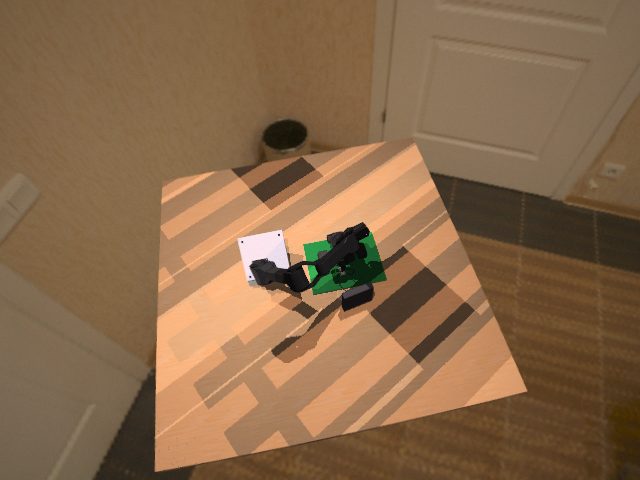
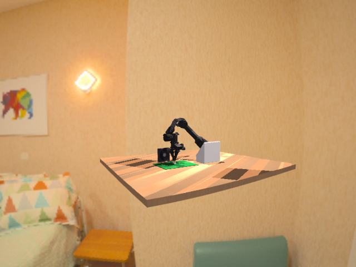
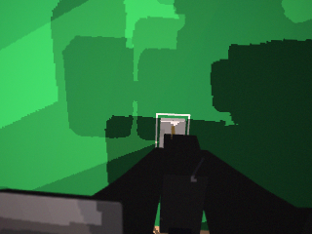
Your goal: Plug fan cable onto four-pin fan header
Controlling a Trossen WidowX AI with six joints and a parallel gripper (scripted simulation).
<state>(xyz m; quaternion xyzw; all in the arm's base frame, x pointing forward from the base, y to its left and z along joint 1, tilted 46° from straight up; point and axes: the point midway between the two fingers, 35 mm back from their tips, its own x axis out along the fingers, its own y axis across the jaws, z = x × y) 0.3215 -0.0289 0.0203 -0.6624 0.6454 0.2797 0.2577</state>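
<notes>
The black plug lies 1 cm to the right of my gripper tip and 1 cm above it. From my gripper tip the other things lie so: green board (1 cm ahead, 4 cm to the left, 5 cm below); pale pin header (1 cm to the right, 4 cm below); black fan (2 cm ahead, 15 cm to the right, 2 cm above).
</notes>
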